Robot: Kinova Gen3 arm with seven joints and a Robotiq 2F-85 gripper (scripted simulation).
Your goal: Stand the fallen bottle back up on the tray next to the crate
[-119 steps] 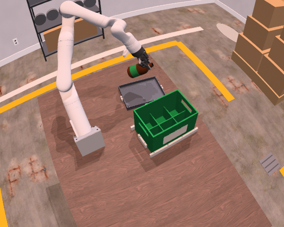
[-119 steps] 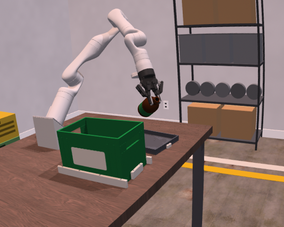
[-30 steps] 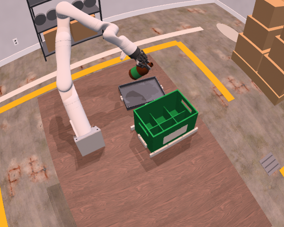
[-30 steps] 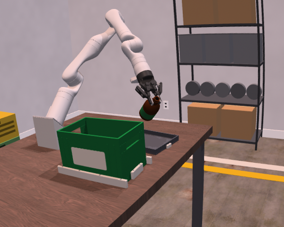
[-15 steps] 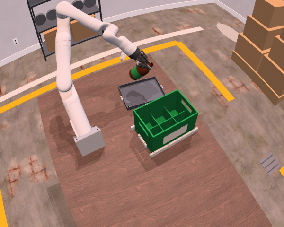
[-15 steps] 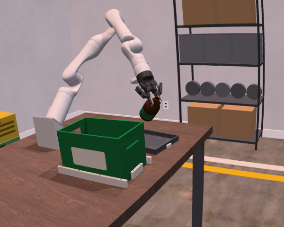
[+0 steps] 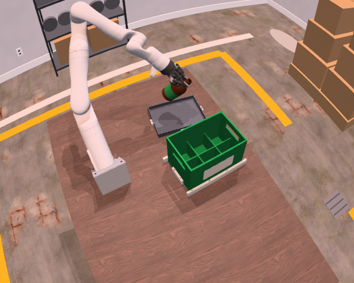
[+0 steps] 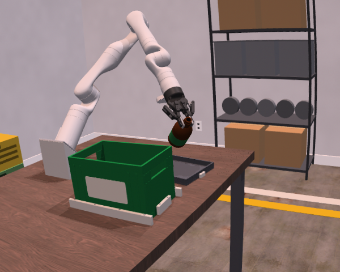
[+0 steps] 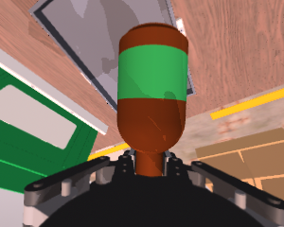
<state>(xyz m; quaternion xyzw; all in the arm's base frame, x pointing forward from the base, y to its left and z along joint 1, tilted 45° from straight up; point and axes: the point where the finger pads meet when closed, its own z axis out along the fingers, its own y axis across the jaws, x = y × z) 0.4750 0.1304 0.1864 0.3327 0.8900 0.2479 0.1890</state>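
The bottle is 30 mm behind my hand, 20 mm to the left of it and 40 mm below it. From my hand the other things lie so: green crate (50 mm behind, 320 mm to the right, 110 mm below); dark grey tray (60 mm behind, 20 mm to the right, 180 mm below).
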